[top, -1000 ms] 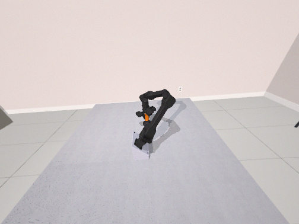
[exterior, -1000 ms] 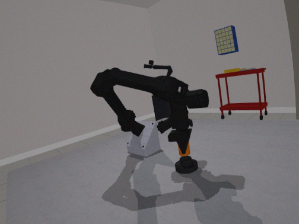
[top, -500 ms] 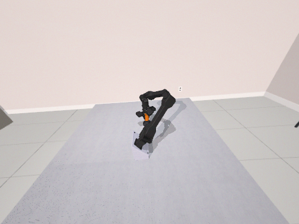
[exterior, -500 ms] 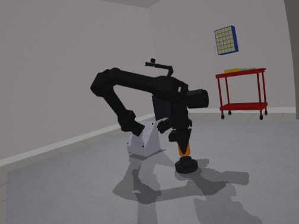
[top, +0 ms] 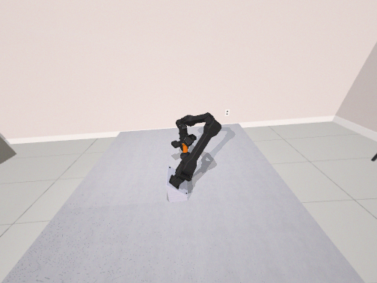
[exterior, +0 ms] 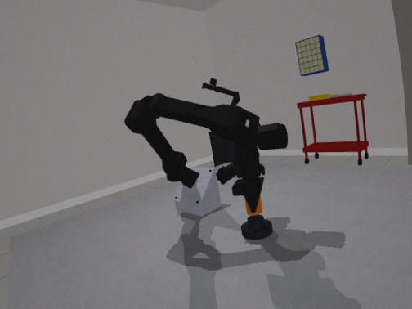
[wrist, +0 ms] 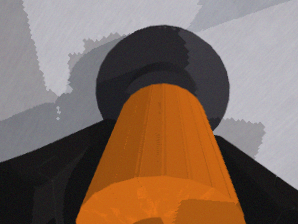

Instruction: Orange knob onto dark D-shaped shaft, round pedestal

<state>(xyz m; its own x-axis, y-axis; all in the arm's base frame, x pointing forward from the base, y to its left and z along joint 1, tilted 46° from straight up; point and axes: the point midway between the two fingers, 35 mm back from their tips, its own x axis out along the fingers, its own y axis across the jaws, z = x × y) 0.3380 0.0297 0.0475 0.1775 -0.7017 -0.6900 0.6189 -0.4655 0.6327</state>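
My gripper tip is now 20 mm below the orange knob. Round my gripper tip: dark round pedestal: 40 mm below.
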